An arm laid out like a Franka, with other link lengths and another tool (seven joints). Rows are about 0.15 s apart.
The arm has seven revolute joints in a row. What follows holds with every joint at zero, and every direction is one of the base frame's. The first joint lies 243.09 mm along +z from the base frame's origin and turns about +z. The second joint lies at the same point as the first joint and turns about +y. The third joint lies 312.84 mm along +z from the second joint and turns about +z. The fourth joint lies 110.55 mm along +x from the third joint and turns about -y. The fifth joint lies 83.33 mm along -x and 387.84 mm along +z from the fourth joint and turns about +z. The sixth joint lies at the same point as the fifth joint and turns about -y. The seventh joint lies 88.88 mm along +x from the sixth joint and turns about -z. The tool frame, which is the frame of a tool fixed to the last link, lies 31 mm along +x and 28 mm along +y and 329.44 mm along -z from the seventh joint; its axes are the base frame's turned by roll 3.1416, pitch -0.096 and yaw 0.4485 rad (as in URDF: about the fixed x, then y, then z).
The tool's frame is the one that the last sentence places.
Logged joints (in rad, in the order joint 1, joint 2, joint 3, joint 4, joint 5, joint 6, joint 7), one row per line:
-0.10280 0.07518 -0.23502 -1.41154 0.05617 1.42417 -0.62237
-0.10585 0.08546 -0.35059 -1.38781 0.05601 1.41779 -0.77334
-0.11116 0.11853 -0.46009 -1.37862 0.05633 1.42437 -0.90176
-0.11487 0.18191 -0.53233 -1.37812 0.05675 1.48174 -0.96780
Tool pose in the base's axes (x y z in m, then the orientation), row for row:
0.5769 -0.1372 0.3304 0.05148 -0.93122 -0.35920 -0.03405
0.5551 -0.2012 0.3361 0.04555 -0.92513 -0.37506 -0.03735
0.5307 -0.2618 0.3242 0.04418 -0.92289 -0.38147 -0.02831
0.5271 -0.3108 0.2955 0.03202 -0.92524 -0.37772 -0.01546
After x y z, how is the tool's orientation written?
As a quaternion, w x y z.
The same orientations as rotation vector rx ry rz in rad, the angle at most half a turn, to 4 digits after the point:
-2.8333 -1.0929 -0.1036
-2.8250 -1.1453 -0.1141
-2.8205 -1.1658 -0.0865
-2.8489 -1.1630 -0.0476

